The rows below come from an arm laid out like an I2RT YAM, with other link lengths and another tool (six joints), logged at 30 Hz.
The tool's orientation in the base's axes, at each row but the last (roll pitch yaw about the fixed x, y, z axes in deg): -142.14, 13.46, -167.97; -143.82, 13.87, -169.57; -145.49, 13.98, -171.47; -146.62, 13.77, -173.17; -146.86, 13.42, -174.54; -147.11, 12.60, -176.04; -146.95, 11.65, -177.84; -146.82, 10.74, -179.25
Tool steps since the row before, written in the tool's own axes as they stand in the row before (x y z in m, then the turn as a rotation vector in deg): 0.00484, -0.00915, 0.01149, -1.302, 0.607, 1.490; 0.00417, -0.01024, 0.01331, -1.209, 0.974, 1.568; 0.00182, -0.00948, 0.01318, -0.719, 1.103, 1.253; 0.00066, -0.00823, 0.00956, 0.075, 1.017, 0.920; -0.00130, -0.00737, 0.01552, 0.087, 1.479, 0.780; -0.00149, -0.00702, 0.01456, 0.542, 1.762, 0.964; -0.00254, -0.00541, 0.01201, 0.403, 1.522, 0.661; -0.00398, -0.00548, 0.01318, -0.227, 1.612, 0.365
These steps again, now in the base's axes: -0.00084, -0.01478, -0.00449, 1.682, -0.087, -1.203; 0.00004, -0.01639, -0.00556, 1.614, 0.155, -1.497; 0.00183, -0.01518, -0.00577, 1.056, 0.360, -1.435; 0.00162, -0.01202, -0.00351, 0.201, 0.370, -1.307; 0.00472, -0.01427, -0.00842, 0.176, 0.833, -1.442; 0.00423, -0.01354, -0.00789, -0.209, 0.944, -1.842; 0.00434, -0.01093, -0.00646, -0.150, 0.910, -1.437; 0.00556, -0.01173, -0.00715, 0.429, 1.155, -1.125
